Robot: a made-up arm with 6 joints.
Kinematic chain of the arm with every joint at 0, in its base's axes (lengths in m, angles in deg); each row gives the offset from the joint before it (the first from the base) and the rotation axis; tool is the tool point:
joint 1: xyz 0 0 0.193 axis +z
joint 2: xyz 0 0 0 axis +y
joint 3: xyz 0 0 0.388 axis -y
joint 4: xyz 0 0 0 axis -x
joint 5: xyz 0.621 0 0 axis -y
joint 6: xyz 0 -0.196 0 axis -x
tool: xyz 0 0 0
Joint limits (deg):
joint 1: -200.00..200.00
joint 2: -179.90..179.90
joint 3: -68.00..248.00
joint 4: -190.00..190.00
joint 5: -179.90..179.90
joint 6: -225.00..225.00
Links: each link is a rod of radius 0.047 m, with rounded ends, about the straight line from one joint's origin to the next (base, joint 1, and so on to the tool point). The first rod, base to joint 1, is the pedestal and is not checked.
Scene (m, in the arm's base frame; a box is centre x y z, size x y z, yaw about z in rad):
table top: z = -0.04
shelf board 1: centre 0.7 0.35 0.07 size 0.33 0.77 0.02 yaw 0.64
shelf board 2: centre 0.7 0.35 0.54 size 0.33 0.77 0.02 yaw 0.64
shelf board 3: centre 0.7 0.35 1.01 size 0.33 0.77 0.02 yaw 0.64
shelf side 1: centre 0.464 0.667 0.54 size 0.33 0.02 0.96 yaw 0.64
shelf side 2: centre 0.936 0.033 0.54 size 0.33 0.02 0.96 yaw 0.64
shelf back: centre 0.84 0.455 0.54 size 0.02 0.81 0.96 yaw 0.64
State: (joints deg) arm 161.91 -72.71 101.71 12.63 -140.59 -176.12
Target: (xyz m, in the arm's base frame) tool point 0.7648 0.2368 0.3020
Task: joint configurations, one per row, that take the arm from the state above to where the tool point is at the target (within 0.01 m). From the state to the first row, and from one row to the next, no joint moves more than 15 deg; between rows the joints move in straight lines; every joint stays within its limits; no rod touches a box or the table.
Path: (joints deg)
1: 159.41 -64.44 116.16 10.17 -137.05 -176.00
2: 156.91 -56.16 130.62 7.70 -133.51 -175.88
3: 154.41 -47.89 145.07 5.24 -129.97 -175.76
4: 151.91 -39.62 159.53 2.77 -126.43 -175.64
5: 149.41 -31.34 173.98 0.31 -122.89 -175.51
6: 156.64 -18.46 183.22 13.50 -128.79 -175.72
7: 163.87 -5.57 192.45 26.69 -134.69 -175.92
8: 171.09 7.31 201.68 39.88 -140.59 -176.12
9: 175.56 -5.25 188.74 35.28 -140.59 -176.12
10: 180.03 -17.81 175.79 30.68 -140.59 -176.12
11: 184.50 -30.37 162.84 26.08 -140.59 -176.12

